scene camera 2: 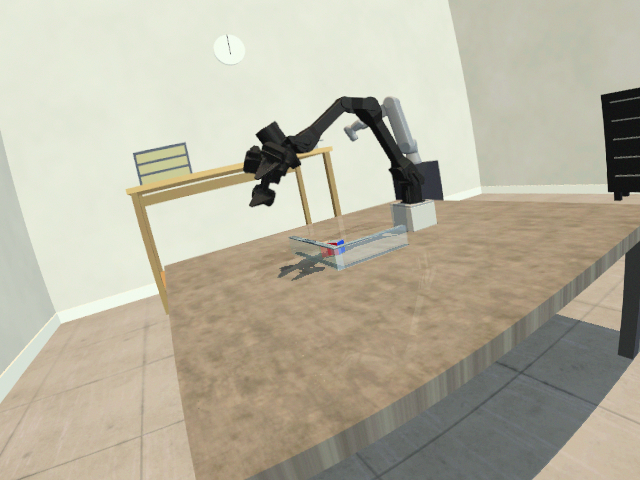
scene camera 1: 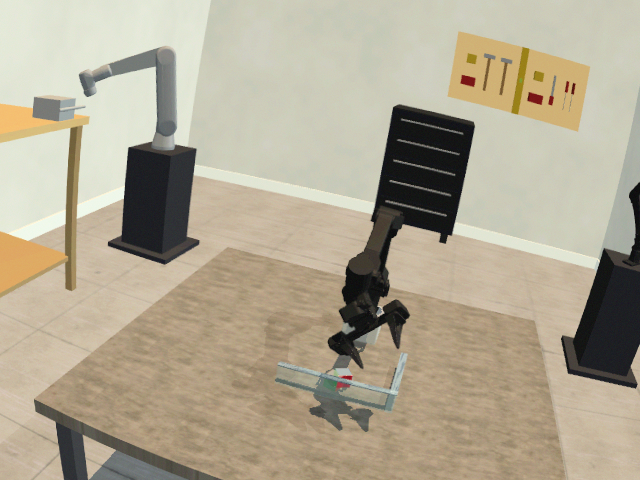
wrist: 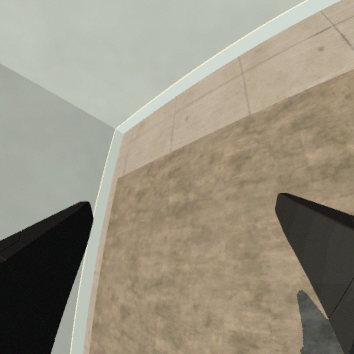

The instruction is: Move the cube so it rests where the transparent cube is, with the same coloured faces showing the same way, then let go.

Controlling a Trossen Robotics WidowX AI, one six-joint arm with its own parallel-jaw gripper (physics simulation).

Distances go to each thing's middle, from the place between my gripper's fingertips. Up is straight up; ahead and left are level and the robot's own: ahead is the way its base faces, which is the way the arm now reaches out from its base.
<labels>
My gripper is now 27 cm past the L-shaped wall (scene camera 1: 365, 395), 21 cm above it and 11 cm to the left of it.
</labels>
